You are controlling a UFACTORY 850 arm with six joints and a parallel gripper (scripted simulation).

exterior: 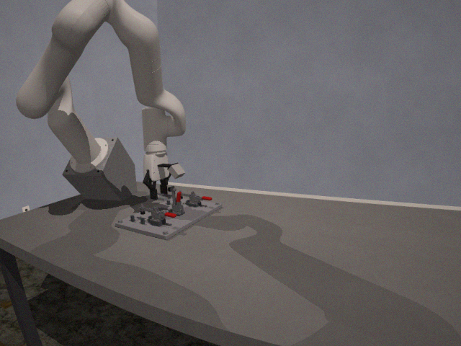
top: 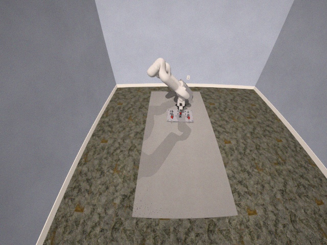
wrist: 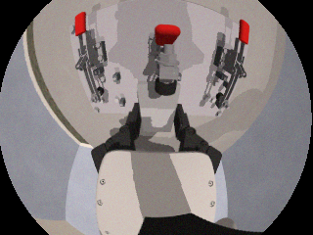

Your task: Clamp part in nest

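Right now my hand is 6 cm short of the fixture plate, 1 cm to the left of it and 8 cm above it. Also, from my hand: part (2 cm below).
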